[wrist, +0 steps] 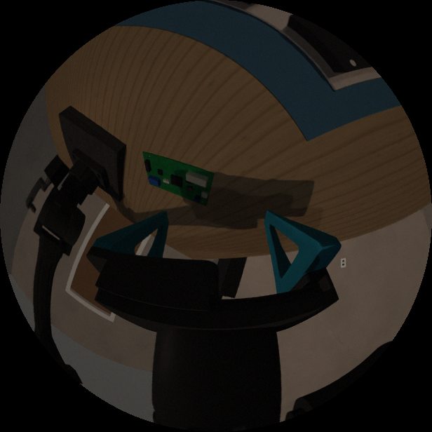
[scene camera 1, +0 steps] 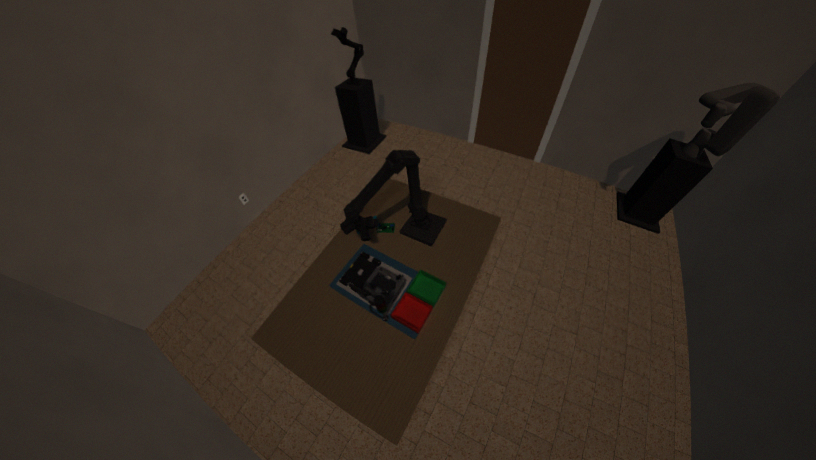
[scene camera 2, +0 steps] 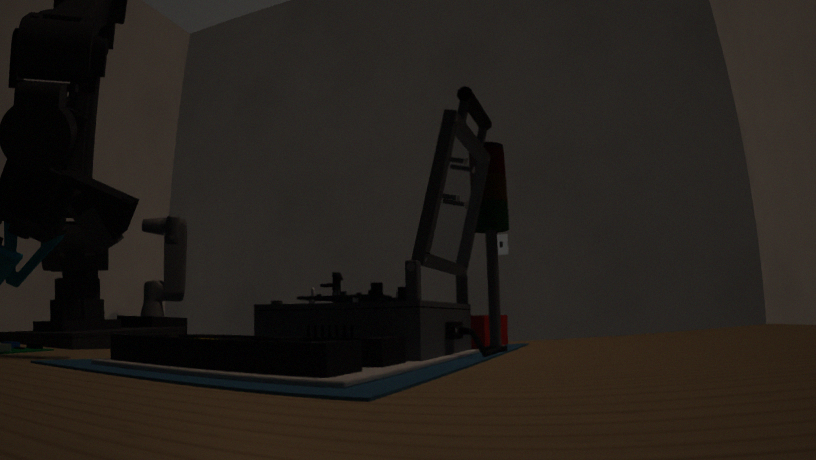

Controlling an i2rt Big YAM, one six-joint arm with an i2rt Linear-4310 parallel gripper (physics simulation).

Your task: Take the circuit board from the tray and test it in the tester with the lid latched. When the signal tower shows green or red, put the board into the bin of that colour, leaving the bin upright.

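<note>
The green circuit board lies flat on the wooden surface near the arm's base, outside the black tray. My gripper is open and empty, its teal fingers wide apart. It hangs above the surface, off to one side of the board. The grey tester has its lid raised steeply. The signal tower shows dark red and green sections, neither visibly lit. The green bin and the red bin stand upright side by side.
A blue mat lies under the tester and tray. The arm's dark base plate is close to the board. A cable runs from the tester to the tower's foot. Two other arms stand on pedestals beyond the wooden surface.
</note>
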